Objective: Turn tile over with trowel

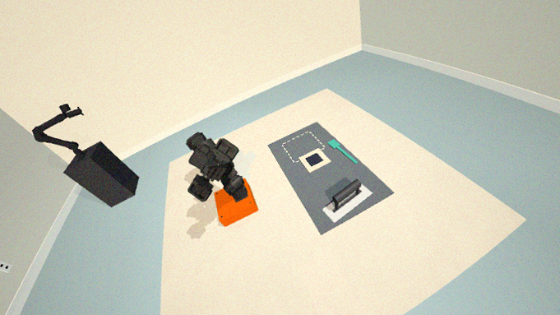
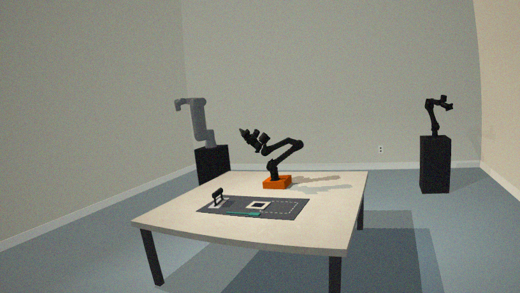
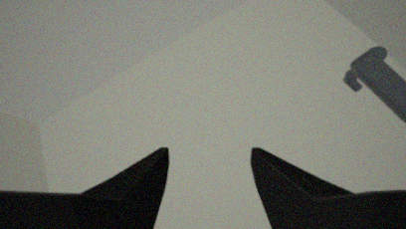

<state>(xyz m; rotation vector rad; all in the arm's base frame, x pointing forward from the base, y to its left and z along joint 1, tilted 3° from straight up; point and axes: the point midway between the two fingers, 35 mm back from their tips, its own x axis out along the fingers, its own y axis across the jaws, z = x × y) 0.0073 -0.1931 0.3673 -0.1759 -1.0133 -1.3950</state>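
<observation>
Right now the small trowel is 40 cm below my gripper tip, 37 cm ahead of it and 2 cm to the right of it. Round my gripper tip: teal bar 54 cm ahead, 43 cm below, 25 cm to the left; then grey mat 45 cm below, 40 cm ahead, 23 cm to the left; then tile 43 cm below, 39 cm ahead, 27 cm to the left.
</observation>
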